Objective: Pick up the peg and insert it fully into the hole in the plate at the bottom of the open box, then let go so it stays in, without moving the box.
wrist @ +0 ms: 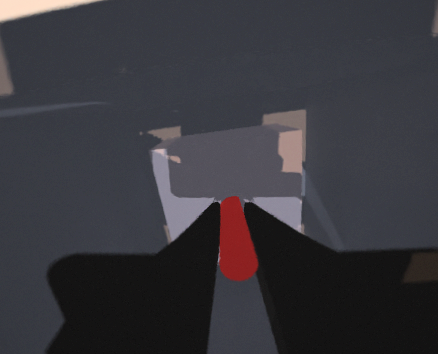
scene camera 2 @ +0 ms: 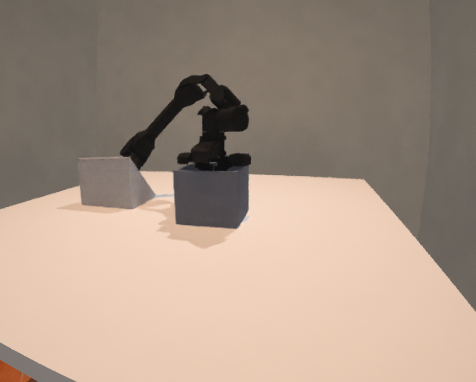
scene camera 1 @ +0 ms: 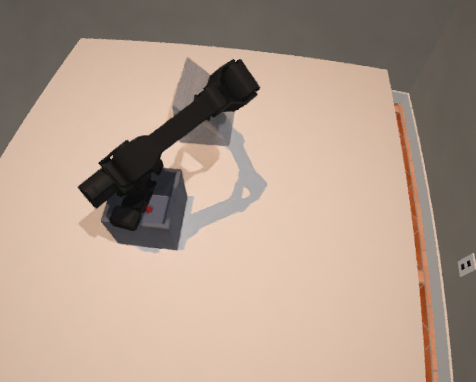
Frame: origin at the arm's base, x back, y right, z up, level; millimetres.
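Where they show: gripper, between the fingertips: (wrist: 231,209) (scene camera 1: 145,207); arm's base, origin of its link: (scene camera 2: 126,173).
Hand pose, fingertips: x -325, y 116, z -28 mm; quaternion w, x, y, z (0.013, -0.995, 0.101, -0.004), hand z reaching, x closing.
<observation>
Things, the pixels of their centre, and the offset from my fingertips. Level surfaces: height alone.
- red peg, middle of its body: (wrist: 232,219) (scene camera 1: 146,207) dx -1, dy -4, dz +3 mm
- open dark grey-blue box, middle of its body: (wrist: 235,217) (scene camera 1: 148,207) (scene camera 2: 213,192) dx +1, dy -8, dz -4 mm
- pale grey plate, middle of its body: (wrist: 230,193) (scene camera 1: 151,214) dx +1, dy -8, dz -38 mm
- table, height of its surface: dz -73 mm
The red peg (scene camera 1: 149,209) (wrist: 238,250) is between the fingers of my gripper (wrist: 231,209), which is shut on it. In the wrist view the peg points down towards the plate. The open dark grey-blue box (scene camera 1: 148,238) (scene camera 2: 206,197) (wrist: 380,150) stands on the table with my fingers reaching down into it. The pale grey plate (scene camera 1: 160,206) (wrist: 225,167) lies at its bottom. The fingertips and peg cover the hole, and slight traces of its rim show beside the tips. The peg's lower end is hidden, so its depth cannot be told. In scene camera 2 the box wall hides the peg and fingertips.
A grey wedge-shaped block (scene camera 1: 188,82) (scene camera 2: 105,182) stands near the arm's base, behind the box in scene camera 1 and left of it in scene camera 2. The box walls rise around my fingers. The arm casts shadows on the table (scene camera 1: 300,280) (scene camera 2: 280,290).
</observation>
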